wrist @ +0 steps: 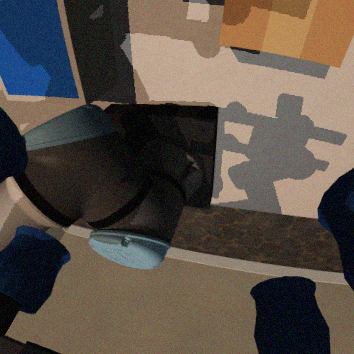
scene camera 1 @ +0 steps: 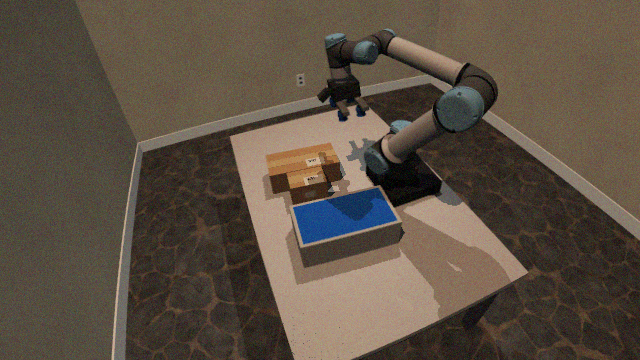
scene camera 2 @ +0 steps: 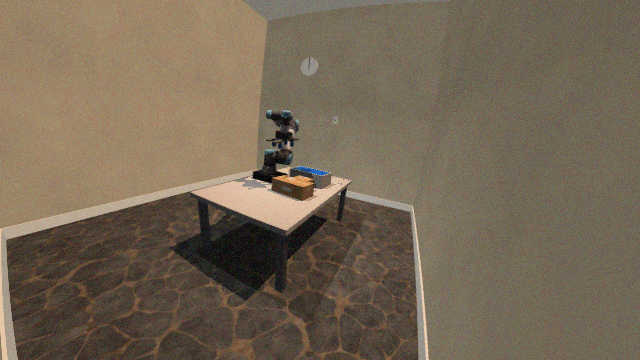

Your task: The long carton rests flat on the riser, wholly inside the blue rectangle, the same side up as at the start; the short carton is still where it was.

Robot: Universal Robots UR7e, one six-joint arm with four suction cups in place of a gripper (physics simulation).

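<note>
The long carton (scene camera 1: pixel 296 156) (scene camera 2: pixel 292 188) (wrist: pixel 287 30) lies flat on the table, label up in scene camera 1. The short carton (scene camera 1: pixel 298 178) lies close beside its long side, towards the riser, also label up; I cannot make it out in the wrist view. The grey riser (scene camera 1: pixel 350 246) (scene camera 2: pixel 322 180) (wrist: pixel 102 55) stands beyond the short carton, with the blue rectangle (scene camera 1: pixel 320 225) (scene camera 2: pixel 311 171) (wrist: pixel 30 35) on its top and no carton on it. My suction gripper (scene camera 1: pixel 346 107) (scene camera 2: pixel 283 144) is open and empty, raised above the table, away from both cartons.
The robot's black base (scene camera 1: pixel 412 187) (scene camera 2: pixel 265 175) (wrist: pixel 205 165) stands on the table (scene camera 1: pixel 350 300) (scene camera 2: pixel 240 200) (wrist: pixel 175 75), close to the riser's end. The arm's links arch above the base. Walls stand around the table beyond a strip of floor.
</note>
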